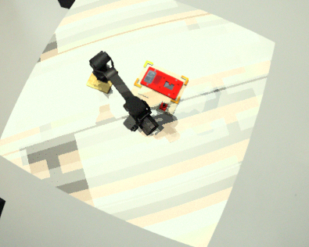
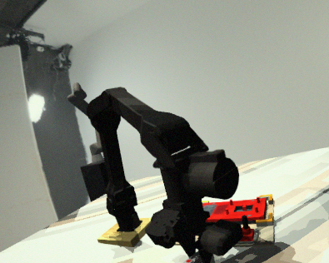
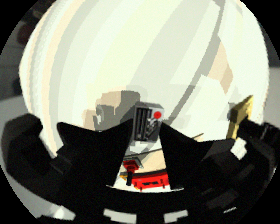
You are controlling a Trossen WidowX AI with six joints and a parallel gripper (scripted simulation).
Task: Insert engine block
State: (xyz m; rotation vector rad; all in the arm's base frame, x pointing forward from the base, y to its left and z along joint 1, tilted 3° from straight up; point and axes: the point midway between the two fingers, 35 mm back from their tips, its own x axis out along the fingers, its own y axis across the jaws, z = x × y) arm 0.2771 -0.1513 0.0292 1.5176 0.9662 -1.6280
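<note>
My gripper tip is 8 cm short of the black upright post, 11 cm to the right of it and 1 cm below it. The rest, counted from my gripper tip: engine block: 1 cm below.
</note>
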